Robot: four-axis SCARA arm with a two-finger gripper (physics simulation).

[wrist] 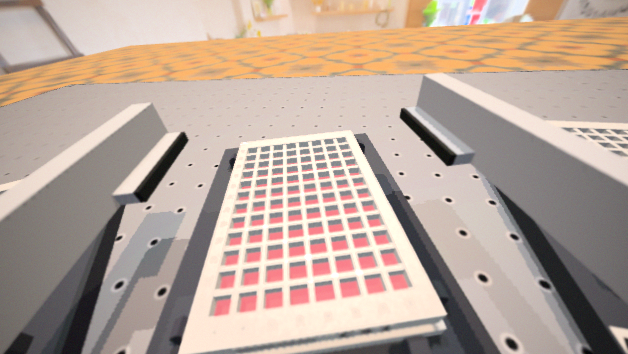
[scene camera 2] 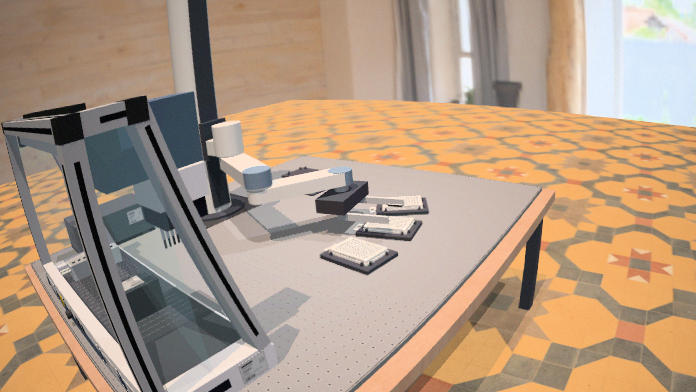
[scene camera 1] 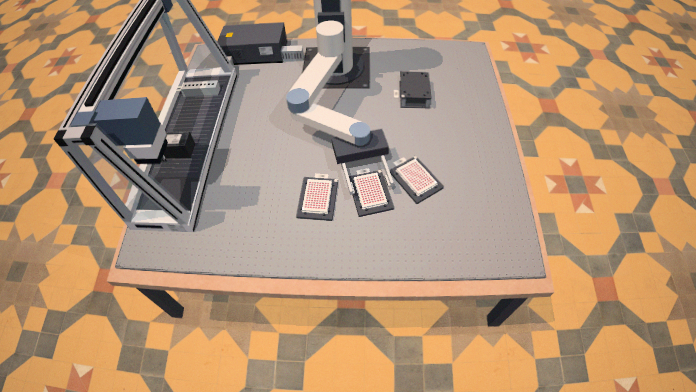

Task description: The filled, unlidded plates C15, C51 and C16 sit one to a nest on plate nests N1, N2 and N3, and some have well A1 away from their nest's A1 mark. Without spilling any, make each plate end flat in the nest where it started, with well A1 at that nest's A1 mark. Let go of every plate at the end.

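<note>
Plate C51 (scene camera 1: 370, 190) (scene camera 2: 400, 225) (wrist: 300, 220), white with pink-filled wells, lies flat in the middle nest (scene camera 1: 375, 212) (wrist: 204, 235). My gripper (scene camera 1: 371, 188) (scene camera 2: 395, 210) (wrist: 293, 108) is open above it, one finger out to each long side, touching neither. Plate C15 (scene camera 1: 317, 195) (scene camera 2: 357, 251) (wrist: 605, 137) sits in its nest (scene camera 1: 316, 217) at the left in scene camera 1. Plate C16 (scene camera 1: 416, 177) (scene camera 2: 413, 201) sits in its angled nest (scene camera 1: 419, 199) at the right. Well letters and A1 marks are too small to read.
A gantry machine (scene camera 1: 210, 175) stands at the left in scene camera 1. A dark box (scene camera 1: 255, 42) is at the back left. A raised black stand (scene camera 1: 415, 85) is at the back right. The arm's base plate (scene camera 1: 362, 80) is at the back.
</note>
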